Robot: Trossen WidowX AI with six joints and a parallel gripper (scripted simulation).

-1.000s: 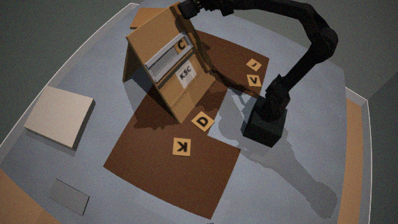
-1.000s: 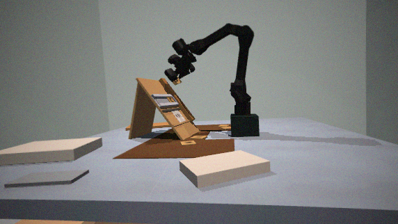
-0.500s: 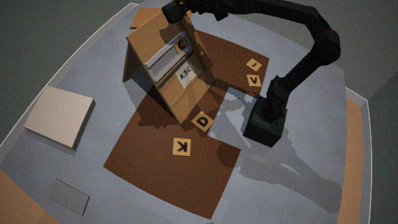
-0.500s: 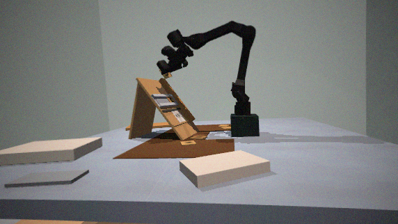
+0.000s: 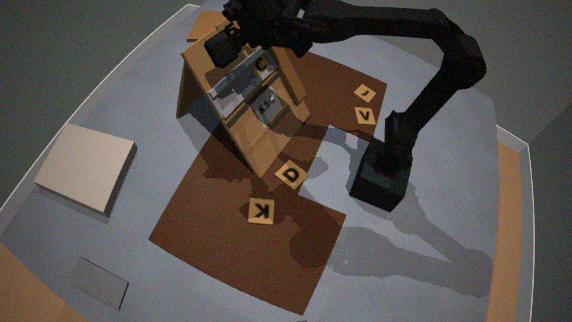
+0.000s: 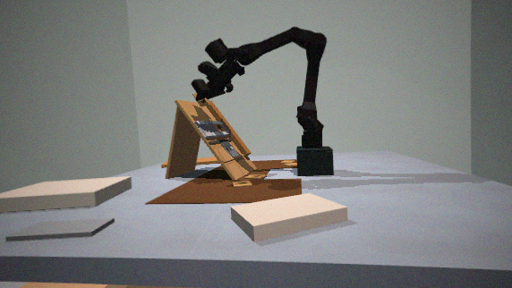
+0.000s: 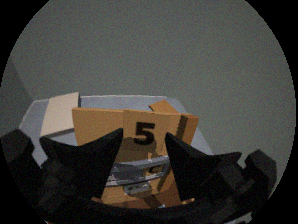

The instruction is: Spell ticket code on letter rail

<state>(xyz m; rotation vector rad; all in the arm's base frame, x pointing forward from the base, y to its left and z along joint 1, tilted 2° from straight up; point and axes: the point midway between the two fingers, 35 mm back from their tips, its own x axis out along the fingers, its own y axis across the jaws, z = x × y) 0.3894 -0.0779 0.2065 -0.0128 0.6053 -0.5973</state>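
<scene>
My gripper tip is 200 mm above the white ticket, 100 mm past it and 20 mm to the right of it. The rest, counted from my gripper tip: thin grey plate: 550 mm to the left, 290 mm below, 180 mm ahead; then brown mat: 300 mm below, 200 mm behind, 50 mm to the left; then beige block: 350 mm ahead, 280 mm to the left, 280 mm below.
</scene>
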